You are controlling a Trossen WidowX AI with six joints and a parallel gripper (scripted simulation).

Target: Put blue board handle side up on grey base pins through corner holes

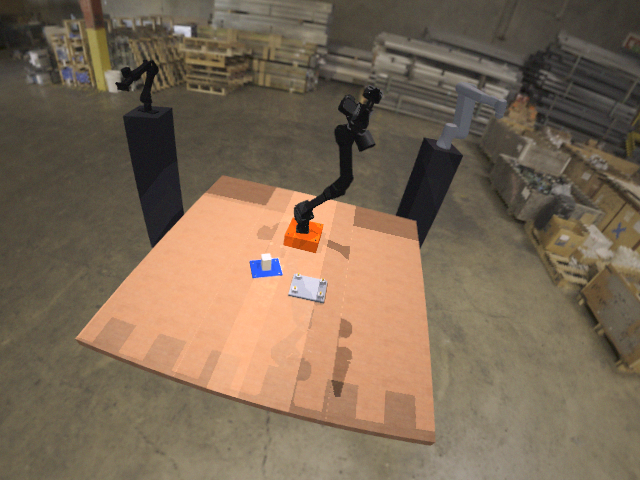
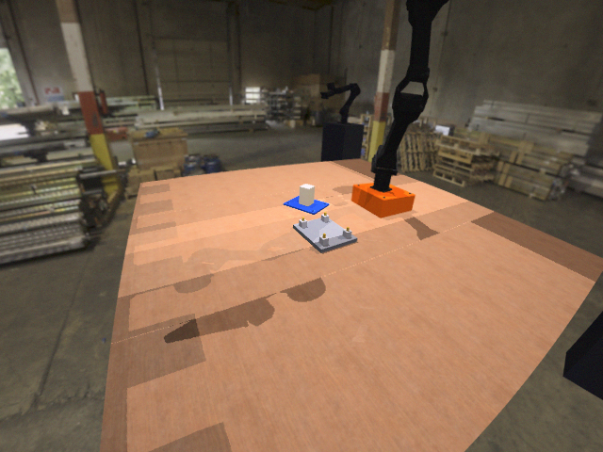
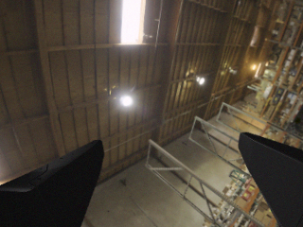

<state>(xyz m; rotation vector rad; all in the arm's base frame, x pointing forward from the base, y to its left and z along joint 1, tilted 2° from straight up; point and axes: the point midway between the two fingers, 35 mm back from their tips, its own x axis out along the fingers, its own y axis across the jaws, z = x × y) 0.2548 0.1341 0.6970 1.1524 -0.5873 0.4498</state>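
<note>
Now: the blue board 2 cm behind my gripper tip, 28 cm to the right of it and 77 cm below it. Also, from my gripper tip: grey base 8 cm ahead, 9 cm to the right, 79 cm below.
</note>
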